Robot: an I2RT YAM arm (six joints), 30 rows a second.
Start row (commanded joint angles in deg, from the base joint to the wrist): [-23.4 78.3 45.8 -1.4 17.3 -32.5]
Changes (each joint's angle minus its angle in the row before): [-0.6 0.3 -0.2 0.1 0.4 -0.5]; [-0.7 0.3 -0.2 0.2 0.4 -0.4]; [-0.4 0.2 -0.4 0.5 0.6 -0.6]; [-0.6 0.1 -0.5 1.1 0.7 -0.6]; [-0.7 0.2 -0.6 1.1 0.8 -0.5]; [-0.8 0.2 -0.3 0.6 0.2 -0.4]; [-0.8 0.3 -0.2 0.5 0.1 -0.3]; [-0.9 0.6 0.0 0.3 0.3 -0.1]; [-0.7 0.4 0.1 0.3 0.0 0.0]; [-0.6 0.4 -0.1 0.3 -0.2 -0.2]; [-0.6 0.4 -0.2 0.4 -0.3 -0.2]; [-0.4 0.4 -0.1 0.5 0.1 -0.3]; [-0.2 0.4 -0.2 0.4 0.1 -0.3]
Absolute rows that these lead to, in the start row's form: [-24.0 78.6 45.6 -1.3 17.7 -33.0]; [-24.7 78.9 45.4 -1.1 18.1 -33.4]; [-25.1 79.1 45.0 -0.6 18.7 -34.0]; [-25.7 79.2 44.5 0.5 19.4 -34.6]; [-26.4 79.4 43.9 1.6 20.2 -35.1]; [-27.2 79.6 43.6 2.2 20.4 -35.5]; [-28.0 79.9 43.4 2.7 20.5 -35.8]; [-28.9 80.5 43.4 3.0 20.8 -35.9]; [-29.6 80.9 43.5 3.3 20.8 -35.9]; [-30.2 81.3 43.4 3.6 20.6 -36.1]; [-30.8 81.7 43.2 4.0 20.3 -36.3]; [-31.2 82.1 43.1 4.5 20.4 -36.6]; [-31.4 82.5 42.9 4.9 20.5 -36.9]
